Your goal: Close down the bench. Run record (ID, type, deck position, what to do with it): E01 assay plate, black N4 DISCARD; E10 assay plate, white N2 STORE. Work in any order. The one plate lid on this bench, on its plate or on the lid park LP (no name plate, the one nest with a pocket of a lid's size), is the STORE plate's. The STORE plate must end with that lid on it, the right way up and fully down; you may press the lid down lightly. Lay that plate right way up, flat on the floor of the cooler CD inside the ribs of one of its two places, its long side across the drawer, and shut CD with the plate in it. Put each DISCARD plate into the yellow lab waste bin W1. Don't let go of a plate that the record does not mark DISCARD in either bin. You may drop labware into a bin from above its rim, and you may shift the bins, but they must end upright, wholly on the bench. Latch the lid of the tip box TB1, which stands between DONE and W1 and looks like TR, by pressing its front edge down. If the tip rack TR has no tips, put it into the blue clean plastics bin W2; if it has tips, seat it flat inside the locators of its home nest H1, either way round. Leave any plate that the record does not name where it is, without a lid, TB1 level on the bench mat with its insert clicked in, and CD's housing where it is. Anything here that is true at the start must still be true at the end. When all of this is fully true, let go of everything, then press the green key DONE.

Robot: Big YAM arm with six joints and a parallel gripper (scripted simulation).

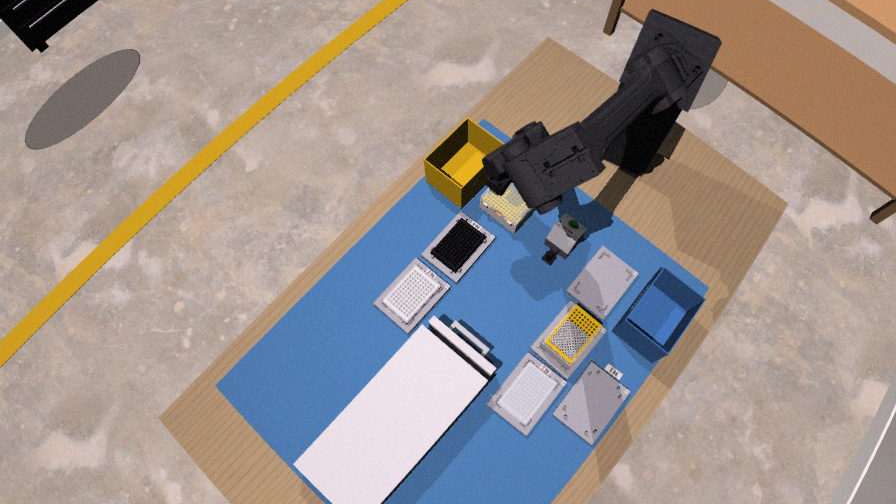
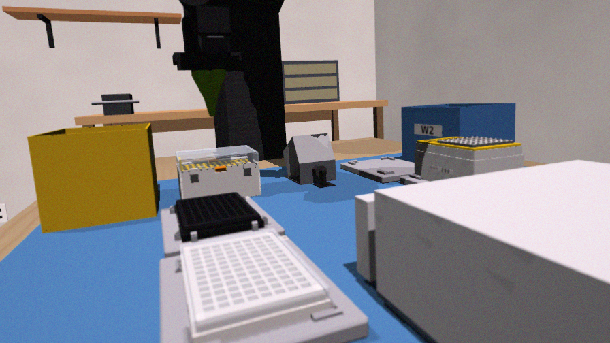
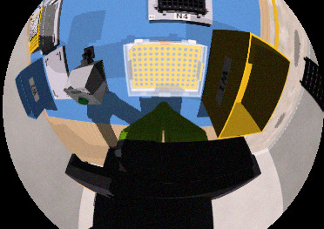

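The tip box TB1 lies 9 cm below my hand and 2 cm ahead of it. Round my hand: black plate: 19 cm ahead, 12 cm below, 2 cm to the left; then done key housing: 16 cm to the left, 8 cm below, 5 cm behind; then yellow bin W1: 15 cm to the right, 10 cm below, 5 cm ahead.
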